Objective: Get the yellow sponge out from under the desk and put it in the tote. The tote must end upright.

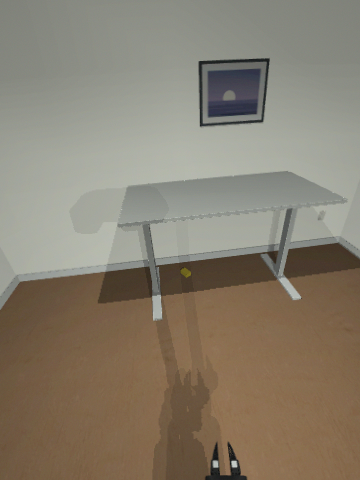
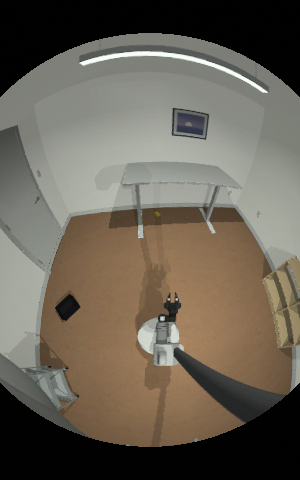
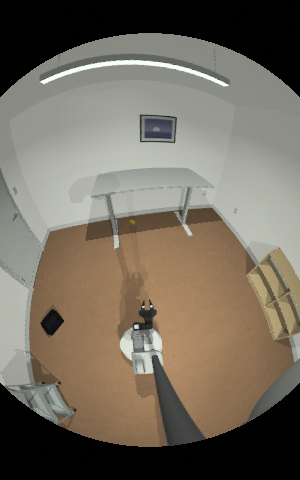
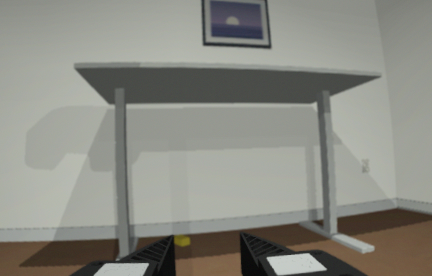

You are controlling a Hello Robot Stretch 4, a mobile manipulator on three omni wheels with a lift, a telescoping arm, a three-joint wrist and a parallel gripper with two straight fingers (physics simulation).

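Places are measured from the robot's base along level axes (x back, y right, z up), in metres.
Where they show: gripper, fingertip midpoint: point(image 1: 222, 442) point(image 2: 172, 291) point(image 3: 146, 299) point(image 4: 207, 253).
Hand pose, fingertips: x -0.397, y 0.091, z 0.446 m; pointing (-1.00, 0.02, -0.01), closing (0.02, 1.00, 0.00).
Things, the pixels of their top centre, and the offset from my fingertips. "spot": a spot on its surface instead.
- yellow sponge, top centre: point(image 4: 181, 236) point(image 1: 185, 270) point(image 2: 156, 212) point(image 3: 131, 220) dz -0.428, dx -1.545, dy -0.138 m
- black tote, top centre: point(image 2: 64, 306) point(image 3: 49, 321) dz -0.373, dx +0.241, dy -1.238 m
- desk's left leg, surface spot: point(image 4: 121, 175) spot: dz -0.015, dx -1.267, dy -0.418 m
- right leg, surface spot: point(image 4: 326, 165) spot: dz -0.021, dx -1.440, dy +0.784 m
The yellow sponge point(image 1: 186, 272) point(image 2: 157, 213) point(image 3: 132, 222) point(image 4: 182, 241) lies on the floor under the desk point(image 1: 235, 192) point(image 2: 175, 173) point(image 3: 155, 178) point(image 4: 215, 82), in its shadow near the wall, a little right of the left leg. The black tote point(image 2: 67, 307) point(image 3: 52, 322) stands upright on the floor to the left of the robot. My gripper point(image 1: 223, 444) point(image 2: 173, 295) point(image 3: 147, 302) point(image 4: 207, 253) is open and empty. It points toward the desk, well in front of it and far from the sponge.
The desk's left leg point(image 1: 152, 260) point(image 4: 121, 175) and right leg point(image 1: 285, 242) point(image 4: 326, 165) have feet on the floor. A wooden shelf unit point(image 2: 272, 305) point(image 3: 275, 300) stands at the right wall. A grey cart point(image 2: 62, 387) point(image 3: 52, 397) stands at the back left. A door point(image 2: 22, 195) is in the left wall.
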